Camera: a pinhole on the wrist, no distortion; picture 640 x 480 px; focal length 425.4 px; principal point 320.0 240.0 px. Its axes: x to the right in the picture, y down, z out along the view. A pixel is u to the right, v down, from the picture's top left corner.
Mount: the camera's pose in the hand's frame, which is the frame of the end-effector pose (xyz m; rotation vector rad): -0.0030 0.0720 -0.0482 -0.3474 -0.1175 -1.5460
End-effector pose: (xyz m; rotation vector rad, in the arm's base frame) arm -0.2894 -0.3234 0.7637 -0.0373 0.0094 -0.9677
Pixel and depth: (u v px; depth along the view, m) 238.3 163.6 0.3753
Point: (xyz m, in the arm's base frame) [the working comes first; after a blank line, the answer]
In the camera's frame: -0.0721 -0.0674 0.3753

-0.0856 -0.1578 1.0499
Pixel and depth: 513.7 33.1 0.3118
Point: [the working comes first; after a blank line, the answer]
In the camera's frame: 0.1420 -0.1516 0.3118

-0.3169 -0.2125 1.0715
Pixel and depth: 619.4 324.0 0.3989
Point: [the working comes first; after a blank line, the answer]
In the camera's frame: 0.2807 0.0788 0.3989

-0.2666 -0.4740 1.1667
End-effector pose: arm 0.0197 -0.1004 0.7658 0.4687 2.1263 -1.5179
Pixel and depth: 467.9 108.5 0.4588
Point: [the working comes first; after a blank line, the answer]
In the camera's frame: 0.1595 -0.1418 0.4588

0.1931 -0.5104 0.6429
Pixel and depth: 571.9 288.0 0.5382
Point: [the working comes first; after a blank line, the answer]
In the camera's frame: 0.3187 0.0607 0.5382

-0.0389 -0.6404 0.5986
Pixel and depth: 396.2 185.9 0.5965
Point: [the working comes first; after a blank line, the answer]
In the camera's frame: 0.1068 -0.0759 0.5965

0.1918 -0.5810 0.4977
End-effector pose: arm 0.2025 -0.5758 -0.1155 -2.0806 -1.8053 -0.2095
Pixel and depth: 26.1 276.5 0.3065
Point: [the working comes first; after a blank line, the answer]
In the camera's frame: -0.2118 0.0263 0.3065

0.5447 -0.4926 -0.3227
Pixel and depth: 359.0 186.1 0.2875
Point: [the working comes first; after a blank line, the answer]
In the camera's frame: 0.0264 -0.0364 0.2875

0.3000 -0.4985 -0.3558
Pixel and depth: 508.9 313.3 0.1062
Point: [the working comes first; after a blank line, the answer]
In the camera's frame: 0.0472 0.0183 0.1062

0.2558 -0.5290 -0.1730
